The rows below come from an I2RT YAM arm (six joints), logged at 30 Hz.
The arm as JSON. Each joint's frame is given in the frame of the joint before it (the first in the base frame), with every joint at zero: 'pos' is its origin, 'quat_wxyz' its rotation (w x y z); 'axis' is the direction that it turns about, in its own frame. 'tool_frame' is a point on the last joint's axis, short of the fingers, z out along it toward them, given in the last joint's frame.
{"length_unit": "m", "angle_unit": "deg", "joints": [
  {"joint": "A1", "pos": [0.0, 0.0, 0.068], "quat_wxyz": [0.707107, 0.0, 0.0, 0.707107], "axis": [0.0, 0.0, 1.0]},
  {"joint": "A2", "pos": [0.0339, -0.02, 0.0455], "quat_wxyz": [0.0, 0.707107, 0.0, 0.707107], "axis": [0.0, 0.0, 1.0]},
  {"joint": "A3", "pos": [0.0, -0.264, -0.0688], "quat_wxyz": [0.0, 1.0, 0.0, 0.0], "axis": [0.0, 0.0, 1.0]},
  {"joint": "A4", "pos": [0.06, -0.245, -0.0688], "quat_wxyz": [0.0, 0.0, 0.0, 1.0], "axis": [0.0, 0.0, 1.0]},
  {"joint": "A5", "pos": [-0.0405, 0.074, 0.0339], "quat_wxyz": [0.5, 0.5, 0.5, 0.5], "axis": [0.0, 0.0, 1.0]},
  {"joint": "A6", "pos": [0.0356, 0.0, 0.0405], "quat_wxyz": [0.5, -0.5, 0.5, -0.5], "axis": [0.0, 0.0, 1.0]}
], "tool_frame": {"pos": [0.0, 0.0, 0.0], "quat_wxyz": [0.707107, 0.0, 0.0, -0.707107]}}
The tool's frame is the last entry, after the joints.
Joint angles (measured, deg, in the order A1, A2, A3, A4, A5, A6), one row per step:
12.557 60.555 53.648 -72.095 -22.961 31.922
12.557 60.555 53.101 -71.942 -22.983 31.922
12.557 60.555 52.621 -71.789 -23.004 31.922
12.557 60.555 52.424 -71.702 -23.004 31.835
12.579 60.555 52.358 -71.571 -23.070 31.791
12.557 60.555 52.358 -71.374 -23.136 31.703
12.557 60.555 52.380 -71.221 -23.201 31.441
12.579 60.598 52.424 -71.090 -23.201 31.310
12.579 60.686 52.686 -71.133 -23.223 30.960
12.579 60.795 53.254 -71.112 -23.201 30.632
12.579 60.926 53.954 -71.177 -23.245 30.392
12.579 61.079 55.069 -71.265 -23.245 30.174
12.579 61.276 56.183 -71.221 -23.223 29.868
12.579 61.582 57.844 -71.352 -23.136 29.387
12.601 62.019 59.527 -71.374 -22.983 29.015
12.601 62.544 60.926 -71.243 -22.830 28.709
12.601 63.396 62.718 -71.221 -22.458 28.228
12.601 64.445 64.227 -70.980 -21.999 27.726
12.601 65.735 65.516 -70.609 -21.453 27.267
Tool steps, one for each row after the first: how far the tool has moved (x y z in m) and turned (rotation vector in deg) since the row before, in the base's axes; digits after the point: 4 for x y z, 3 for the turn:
-0.0004 -0.0001 -0.0025 -0.065 0.389 0.004
-0.0004 -0.0001 -0.0022 -0.051 0.324 0.004
-0.0001 0.0000 -0.0009 -0.030 0.071 0.079
0.0001 0.0001 -0.0003 0.074 -0.068 0.074
0.0004 0.0001 0.0001 0.100 -0.215 0.069
0.0003 0.0001 0.0002 0.080 -0.267 0.249
0.0004 0.0001 0.0001 0.018 -0.184 0.140
0.0005 0.0001 0.0010 0.021 -0.271 0.320
0.0011 0.0002 0.0024 0.055 -0.612 0.292
0.0011 0.0003 0.0030 0.129 -0.585 0.225
0.0016 0.0004 0.0049 0.167 -0.946 0.196
0.0019 0.0004 0.0048 0.152 -1.074 0.269
0.0024 0.0005 0.0071 0.119 -1.422 0.407
0.0029 0.0006 0.0069 0.065 -1.389 0.311
0.0031 0.0006 0.0054 0.023 -1.147 0.226
0.0043 0.0007 0.0063 -0.227 -1.226 0.310
0.0051 0.0009 0.0044 -0.374 -0.997 0.296
0.0060 0.0010 0.0026 -0.521 -0.670 0.226

